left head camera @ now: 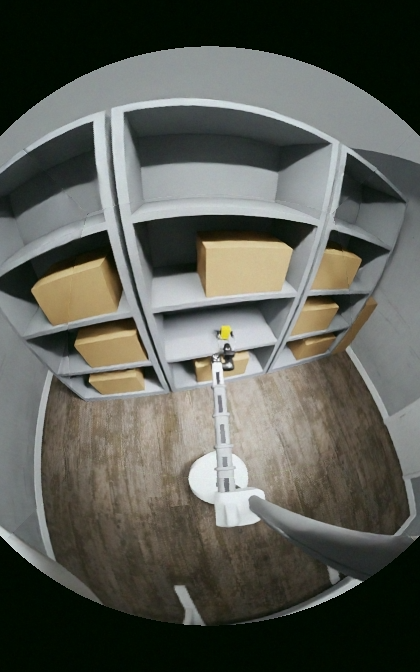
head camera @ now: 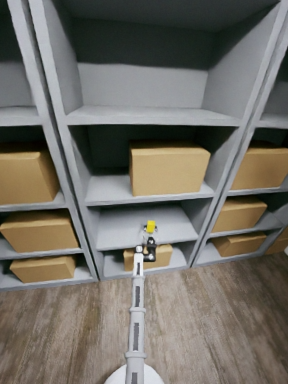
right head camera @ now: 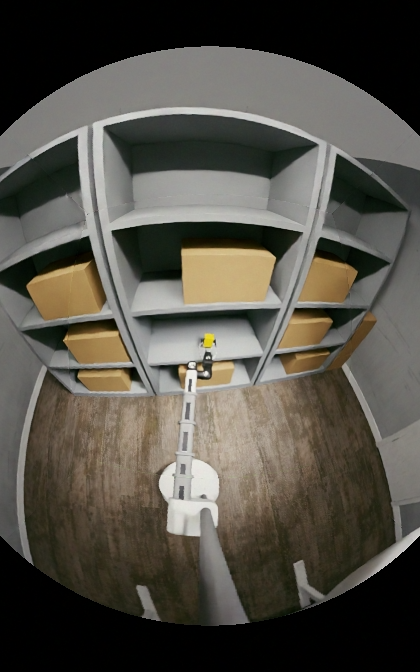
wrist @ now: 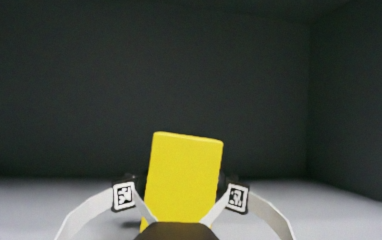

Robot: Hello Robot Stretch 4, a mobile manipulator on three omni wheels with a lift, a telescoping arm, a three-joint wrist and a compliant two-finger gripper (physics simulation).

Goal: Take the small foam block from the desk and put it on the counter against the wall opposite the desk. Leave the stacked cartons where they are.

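Frame: origin at the robot's base, x ahead, y left, z up, level; millimetres.
Seen in the pictures: hand, its tool point: [left head camera: 224,331] [head camera: 150,226] [right head camera: 207,339] [wrist: 181,184].
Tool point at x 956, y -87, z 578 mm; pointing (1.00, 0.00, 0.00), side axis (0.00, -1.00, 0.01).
Pixels of each thing's top centre, then the offset from my tool point to it.
- small foam block, centre of its top: [wrist: 184,133] [right head camera: 208,335] [left head camera: 225,327] [head camera: 150,222] 0 mm left, 7 mm back, 50 mm up
- large carton, centre of its top: [right head camera: 224,244] [left head camera: 242,237] [head camera: 166,145] 58 mm right, 65 mm ahead, 656 mm up
- smaller carton, centre of its top: [right head camera: 204,355] [left head camera: 218,347] [head camera: 146,240] 22 mm left, 51 mm ahead, 258 mm down
The small foam block [head camera: 151,226] [left head camera: 226,331] [right head camera: 209,340] [wrist: 185,175] is yellow and stands slightly tilted between the fingertips. My gripper [head camera: 150,228] [left head camera: 225,333] [right head camera: 208,342] [wrist: 183,186] is shut on it, one finger pad on each side. Gripper and block are inside the second-lowest compartment of the middle grey shelf unit, over its shelf board [head camera: 117,227] [wrist: 330,212]. A dark shadow lies on the board left of the block in the wrist view. The block's lower end is hidden, so I cannot tell whether it touches the board. No desk or counter shows.
A large carton [head camera: 170,170] [left head camera: 245,265] sits one shelf above, and a smaller carton [head camera: 163,256] sits below, partly behind the wrist. Neighbouring units hold more cartons [head camera: 40,231] [head camera: 240,215]. The compartment's right wall [wrist: 350,100] and back wall [wrist: 150,90] bound the gripper. The arm [head camera: 136,320] reaches across the wooden floor.
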